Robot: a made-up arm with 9 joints. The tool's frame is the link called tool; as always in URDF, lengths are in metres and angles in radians. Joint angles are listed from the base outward. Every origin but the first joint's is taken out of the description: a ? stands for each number. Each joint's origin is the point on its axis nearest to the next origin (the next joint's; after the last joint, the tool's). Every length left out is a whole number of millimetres.
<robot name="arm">
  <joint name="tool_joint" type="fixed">
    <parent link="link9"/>
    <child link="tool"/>
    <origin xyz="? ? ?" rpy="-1.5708 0 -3.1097"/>
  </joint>
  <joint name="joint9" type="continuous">
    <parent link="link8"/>
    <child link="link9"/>
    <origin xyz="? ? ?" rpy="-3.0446 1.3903 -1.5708"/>
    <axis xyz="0 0 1"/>
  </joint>
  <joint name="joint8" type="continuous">
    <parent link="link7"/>
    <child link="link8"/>
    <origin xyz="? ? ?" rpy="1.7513 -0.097 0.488"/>
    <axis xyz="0 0 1"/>
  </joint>
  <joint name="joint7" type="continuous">
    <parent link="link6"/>
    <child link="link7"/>
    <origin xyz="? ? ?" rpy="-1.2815 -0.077 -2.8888"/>
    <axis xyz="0 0 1"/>
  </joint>
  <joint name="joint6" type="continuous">
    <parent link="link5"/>
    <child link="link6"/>
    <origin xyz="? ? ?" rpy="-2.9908 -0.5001 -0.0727"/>
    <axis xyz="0 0 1"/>
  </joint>
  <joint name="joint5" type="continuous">
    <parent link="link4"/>
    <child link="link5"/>
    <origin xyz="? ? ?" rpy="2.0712 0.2 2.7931"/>
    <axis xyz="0 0 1"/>
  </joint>
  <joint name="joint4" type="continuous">
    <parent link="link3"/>
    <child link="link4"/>
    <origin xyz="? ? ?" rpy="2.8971 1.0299 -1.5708"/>
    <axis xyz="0 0 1"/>
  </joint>
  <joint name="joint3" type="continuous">
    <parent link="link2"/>
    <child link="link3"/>
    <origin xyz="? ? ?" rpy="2.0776 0 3.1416"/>
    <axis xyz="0 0 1"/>
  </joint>
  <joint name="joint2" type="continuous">
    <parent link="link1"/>
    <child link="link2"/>
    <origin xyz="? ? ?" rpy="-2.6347 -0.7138 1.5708"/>
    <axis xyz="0 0 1"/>
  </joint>
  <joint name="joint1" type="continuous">
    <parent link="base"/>
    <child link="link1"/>
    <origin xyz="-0.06 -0.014 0.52" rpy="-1.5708 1.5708 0"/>
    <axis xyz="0 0 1"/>
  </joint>
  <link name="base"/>
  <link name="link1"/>
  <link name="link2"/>
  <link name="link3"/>
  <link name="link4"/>
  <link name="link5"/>
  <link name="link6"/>
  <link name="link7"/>
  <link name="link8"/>
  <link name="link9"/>
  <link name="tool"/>
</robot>
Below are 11 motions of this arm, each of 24 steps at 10 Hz.
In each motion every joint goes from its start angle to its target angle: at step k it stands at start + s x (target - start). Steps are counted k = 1, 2, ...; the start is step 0. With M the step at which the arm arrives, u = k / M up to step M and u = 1 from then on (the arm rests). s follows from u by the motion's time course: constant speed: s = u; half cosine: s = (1 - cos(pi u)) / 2; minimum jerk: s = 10 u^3 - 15 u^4 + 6 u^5.
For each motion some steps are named. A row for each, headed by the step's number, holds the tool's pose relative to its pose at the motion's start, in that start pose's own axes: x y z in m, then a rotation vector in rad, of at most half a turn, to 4 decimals.
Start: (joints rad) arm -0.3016 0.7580 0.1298 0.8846 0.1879 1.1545 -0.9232 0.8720 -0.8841
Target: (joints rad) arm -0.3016 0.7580 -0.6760 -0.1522 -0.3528 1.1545 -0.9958 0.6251 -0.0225
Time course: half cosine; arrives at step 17
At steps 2, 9, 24:
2: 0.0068 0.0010 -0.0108 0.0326 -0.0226 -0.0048
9: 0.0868 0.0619 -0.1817 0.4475 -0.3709 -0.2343
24: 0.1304 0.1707 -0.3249 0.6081 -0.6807 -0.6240

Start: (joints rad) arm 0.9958 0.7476 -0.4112 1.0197 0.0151 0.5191 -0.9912 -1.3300 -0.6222
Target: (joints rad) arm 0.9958 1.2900 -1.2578 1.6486 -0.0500 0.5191 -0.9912 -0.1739 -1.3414
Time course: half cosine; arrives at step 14
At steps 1, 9, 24:
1: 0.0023 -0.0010 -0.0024 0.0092 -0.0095 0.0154
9: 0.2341 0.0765 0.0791 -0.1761 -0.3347 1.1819
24: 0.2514 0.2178 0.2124 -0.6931 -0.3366 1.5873

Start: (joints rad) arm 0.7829 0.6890 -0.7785 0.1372 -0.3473 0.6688 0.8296 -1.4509 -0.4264
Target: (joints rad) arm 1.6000 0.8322 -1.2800 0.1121 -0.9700 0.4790 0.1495 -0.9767 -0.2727
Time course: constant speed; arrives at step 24
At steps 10, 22, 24:
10: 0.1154 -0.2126 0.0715 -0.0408 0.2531 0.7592
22: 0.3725 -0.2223 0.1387 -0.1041 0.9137 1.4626
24: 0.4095 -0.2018 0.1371 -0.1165 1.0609 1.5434

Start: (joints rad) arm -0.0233 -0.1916 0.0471 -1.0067 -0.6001 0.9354 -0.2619 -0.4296 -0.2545
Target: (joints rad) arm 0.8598 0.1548 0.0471 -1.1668 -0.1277 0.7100 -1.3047 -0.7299 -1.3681
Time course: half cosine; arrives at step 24
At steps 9, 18, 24:
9: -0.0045 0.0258 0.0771 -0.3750 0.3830 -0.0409
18: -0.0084 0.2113 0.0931 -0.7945 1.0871 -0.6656
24: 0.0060 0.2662 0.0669 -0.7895 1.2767 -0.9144

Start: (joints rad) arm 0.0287 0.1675 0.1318 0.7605 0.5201 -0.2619 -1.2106 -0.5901 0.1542
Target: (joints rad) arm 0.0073 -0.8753 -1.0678 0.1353 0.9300 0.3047 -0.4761 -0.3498 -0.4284
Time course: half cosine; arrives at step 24
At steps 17, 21, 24:
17: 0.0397 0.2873 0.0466 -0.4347 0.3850 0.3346
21: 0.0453 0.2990 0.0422 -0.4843 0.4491 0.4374
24: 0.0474 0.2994 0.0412 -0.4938 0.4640 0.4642

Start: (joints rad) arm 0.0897 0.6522 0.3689 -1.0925 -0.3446 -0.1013 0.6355 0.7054 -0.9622
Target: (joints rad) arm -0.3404 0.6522 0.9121 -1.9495 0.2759 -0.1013 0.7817 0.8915 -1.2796
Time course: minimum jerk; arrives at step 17
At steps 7, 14, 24:
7: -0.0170 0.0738 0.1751 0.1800 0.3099 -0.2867
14: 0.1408 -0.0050 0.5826 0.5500 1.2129 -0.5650
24: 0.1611 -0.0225 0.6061 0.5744 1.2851 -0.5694

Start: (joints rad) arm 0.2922 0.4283 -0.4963 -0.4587 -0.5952 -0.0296 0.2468 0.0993 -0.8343
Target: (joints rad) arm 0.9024 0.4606 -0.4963 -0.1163 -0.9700 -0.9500 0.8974 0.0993 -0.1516
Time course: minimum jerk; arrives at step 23
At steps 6, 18, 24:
6: 0.0195 -0.0062 0.0003 -0.1140 -0.1014 0.0122
18: 0.2248 -0.1105 0.0496 -0.7104 -0.7030 0.5963
24: 0.2504 -0.1204 0.0575 -0.7295 -0.7417 0.6831

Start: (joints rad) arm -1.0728 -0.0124 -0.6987 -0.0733 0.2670 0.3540 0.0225 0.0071 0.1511
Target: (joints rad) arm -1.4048 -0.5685 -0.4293 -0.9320 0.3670 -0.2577 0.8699 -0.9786 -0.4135
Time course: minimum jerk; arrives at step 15
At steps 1, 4, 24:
1: 0.0005 0.0011 0.0008 -0.0057 0.0014 -0.0009
4: 0.0285 0.0484 0.0300 -0.2553 0.0777 -0.0341
24: 0.3735 0.1746 -0.0338 -1.7047 0.8132 0.2948

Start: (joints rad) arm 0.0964 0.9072 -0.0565 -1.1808 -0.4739 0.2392 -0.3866 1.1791 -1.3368
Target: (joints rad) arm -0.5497 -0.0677 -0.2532 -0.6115 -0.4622 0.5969 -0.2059 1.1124 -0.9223
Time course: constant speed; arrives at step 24
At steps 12, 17, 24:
12: 0.0460 -0.0635 0.1275 -0.0270 -0.2114 0.2829
17: 0.0705 -0.0872 0.1791 0.0052 -0.2955 0.3892
24: 0.1101 -0.1207 0.2433 0.0913 -0.4064 0.5225

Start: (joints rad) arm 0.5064 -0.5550 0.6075 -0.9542 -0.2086 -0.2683 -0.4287 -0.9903 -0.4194
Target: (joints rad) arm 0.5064 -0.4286 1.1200 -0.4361 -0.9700 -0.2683 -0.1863 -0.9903 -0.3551
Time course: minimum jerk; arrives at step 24
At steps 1, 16, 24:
1: 0.0001 -0.0002 -0.0003 0.0008 -0.0005 0.0002
16: 0.2168 0.0210 -0.3285 0.9585 -0.5382 0.1000
24: 0.2842 0.0783 -0.3664 1.2231 -0.6520 0.0979

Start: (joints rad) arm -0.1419 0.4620 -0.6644 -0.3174 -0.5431 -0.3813 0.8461 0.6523 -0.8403
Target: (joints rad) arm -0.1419 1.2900 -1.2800 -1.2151 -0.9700 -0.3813 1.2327 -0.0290 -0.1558
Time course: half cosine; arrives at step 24
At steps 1, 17, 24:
1: -0.0010 0.0013 -0.0006 -0.0029 -0.0041 0.0006
17: -0.2365 0.0664 -0.2391 -0.6133 -1.0130 0.1893
24: -0.2705 0.0128 -0.3221 -0.7572 -1.3449 0.2635

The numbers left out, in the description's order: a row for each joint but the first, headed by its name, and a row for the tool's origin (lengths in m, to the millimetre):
tool: 0.041 -0.029 0
joint9: 0.094 0.083 0
joint8: -0.119 0.298 0
joint7: 0.005 -0.135 0
joint6: 0.034 -0.01 0
joint5: 0.023 -0.029 0
joint4: 0.432 0.018 0
joint3: 0.029 -0.096 0
joint2: -0.043 0.178 0

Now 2 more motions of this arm.
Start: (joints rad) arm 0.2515 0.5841 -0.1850 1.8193 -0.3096 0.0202 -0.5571 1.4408 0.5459
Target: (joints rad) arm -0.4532 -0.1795 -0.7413 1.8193 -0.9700 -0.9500 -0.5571 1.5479 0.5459
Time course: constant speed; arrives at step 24
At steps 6, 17, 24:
6: -0.0181 0.0124 0.0018 -0.0374 0.0192 -0.0032
17: -0.0333 -0.0017 -0.0084 -0.0502 0.0497 0.0730
24: -0.0289 -0.0295 -0.0249 -0.0259 0.0597 0.1832

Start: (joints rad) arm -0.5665 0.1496 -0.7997 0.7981 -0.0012 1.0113 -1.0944 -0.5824 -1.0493
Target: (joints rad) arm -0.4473 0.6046 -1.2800 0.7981 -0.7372 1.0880 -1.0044 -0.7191 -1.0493
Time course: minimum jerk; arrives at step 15
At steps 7, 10, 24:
7: 0.1543 0.0033 0.0467 -0.2886 0.0550 0.4184
10: 0.2872 0.0591 0.0546 -0.4600 0.1805 0.7548
24: 0.3600 0.1071 0.0350 -0.5321 0.2910 0.9474

